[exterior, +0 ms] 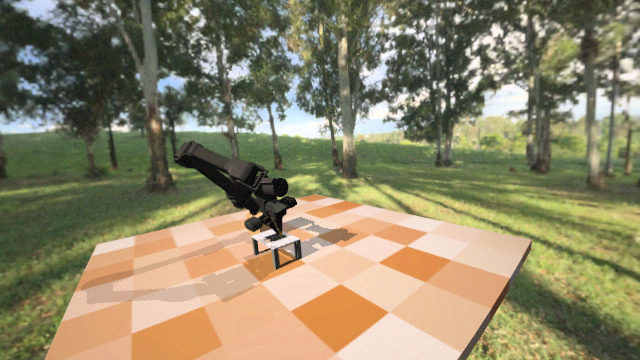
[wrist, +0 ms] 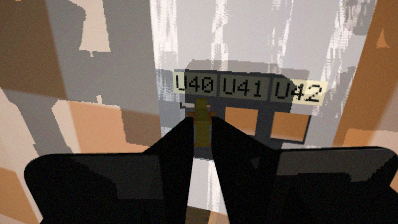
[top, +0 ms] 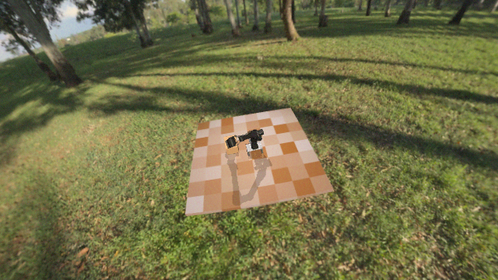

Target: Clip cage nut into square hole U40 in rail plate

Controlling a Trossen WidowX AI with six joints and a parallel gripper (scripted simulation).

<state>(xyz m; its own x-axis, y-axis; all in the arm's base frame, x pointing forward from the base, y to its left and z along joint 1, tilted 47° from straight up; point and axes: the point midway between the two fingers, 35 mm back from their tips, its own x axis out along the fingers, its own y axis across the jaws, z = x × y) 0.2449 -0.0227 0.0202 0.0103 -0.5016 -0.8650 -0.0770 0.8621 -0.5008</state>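
The cage nut lies 10 mm below my gripper tip.
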